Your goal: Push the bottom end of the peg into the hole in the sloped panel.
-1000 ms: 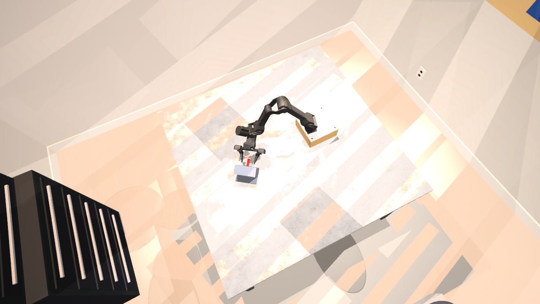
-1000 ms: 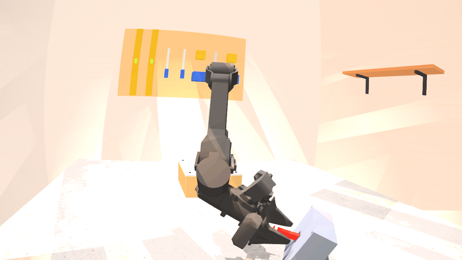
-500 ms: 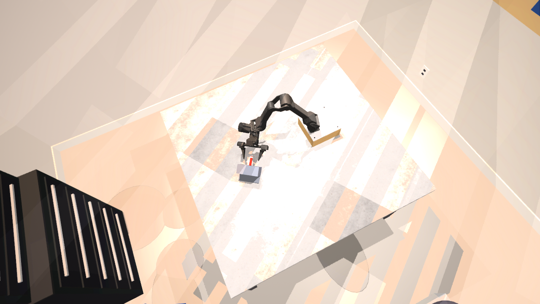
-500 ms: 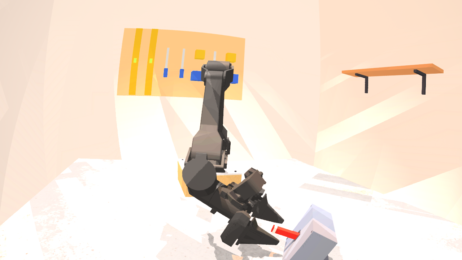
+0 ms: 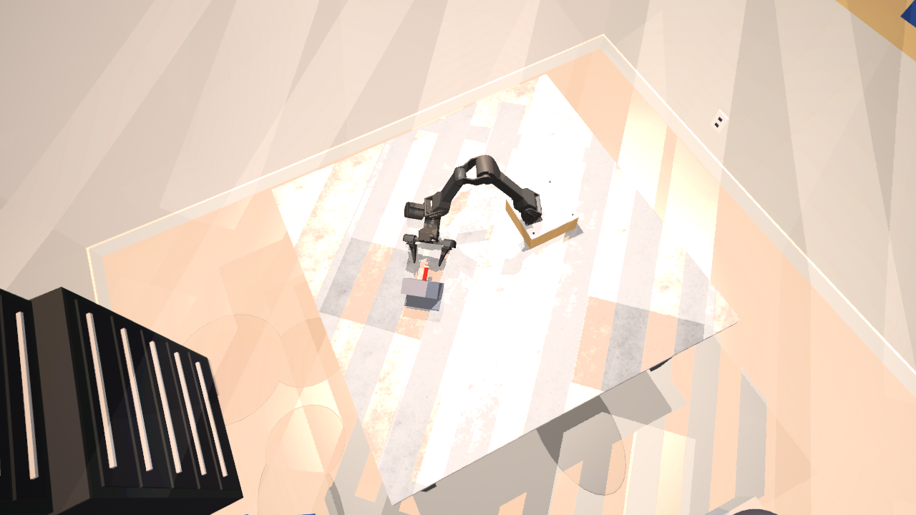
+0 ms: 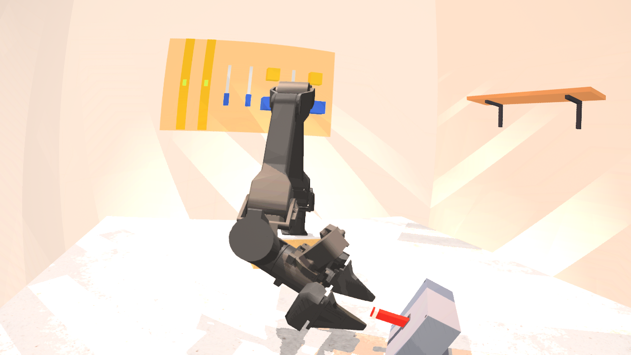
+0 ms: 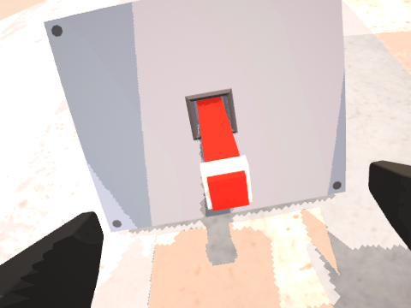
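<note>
The red square peg lies 20 mm to the left of my gripper tip and 10 mm ahead of it. The rest, counted from my gripper tip: sloped panel (70 mm to the left, 40 mm ahead, 20 mm below).
</note>
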